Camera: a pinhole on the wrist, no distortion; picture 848 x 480 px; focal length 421.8 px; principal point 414.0 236.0 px. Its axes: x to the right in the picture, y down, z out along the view. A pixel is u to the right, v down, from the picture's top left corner.
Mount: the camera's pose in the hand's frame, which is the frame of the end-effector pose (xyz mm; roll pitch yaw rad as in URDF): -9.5 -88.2 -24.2 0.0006 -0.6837 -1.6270
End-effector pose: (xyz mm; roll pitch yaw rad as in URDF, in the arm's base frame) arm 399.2 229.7 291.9 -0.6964 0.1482 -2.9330
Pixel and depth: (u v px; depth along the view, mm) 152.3 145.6 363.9
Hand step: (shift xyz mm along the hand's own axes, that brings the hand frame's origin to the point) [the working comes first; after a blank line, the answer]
In the camera's frame: -225.8 -78.0 363.9

-64.8 320.4 115.3
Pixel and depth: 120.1 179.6 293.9
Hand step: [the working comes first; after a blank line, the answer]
In the camera's frame: -204.8 -39.3 293.9

-29.6 257.9 74.3
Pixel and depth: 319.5 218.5 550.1
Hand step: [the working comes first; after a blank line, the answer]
In the camera's frame: -123.2 -22.8 550.1

-7.7 355.4 324.4
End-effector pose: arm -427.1 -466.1 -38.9 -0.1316 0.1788 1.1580
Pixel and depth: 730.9 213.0 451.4
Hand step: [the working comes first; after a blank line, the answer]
In the camera's frame: 339.1 -24.6 451.4

-33.1 -64.6 540.0
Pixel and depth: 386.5 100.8 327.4
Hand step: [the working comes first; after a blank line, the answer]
In the camera's frame: -21.3 -104.9 327.4

-101.9 140.7 216.1
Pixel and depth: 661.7 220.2 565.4
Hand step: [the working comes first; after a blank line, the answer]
In the camera's frame: 332.0 -21.2 565.4

-25.4 12.6 623.8
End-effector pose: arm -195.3 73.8 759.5 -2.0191 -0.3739 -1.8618
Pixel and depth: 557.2 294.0 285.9
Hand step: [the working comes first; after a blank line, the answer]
In the camera's frame: 97.1 39.3 285.9

35.5 14.8 258.8
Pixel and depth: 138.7 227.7 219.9
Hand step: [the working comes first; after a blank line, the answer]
In the camera's frame: -143.5 -4.3 219.9

0.1 161.8 55.6
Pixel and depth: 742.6 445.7 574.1
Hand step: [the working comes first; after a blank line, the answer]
In the camera's frame: 447.2 285.4 574.1

276.0 -88.2 703.5
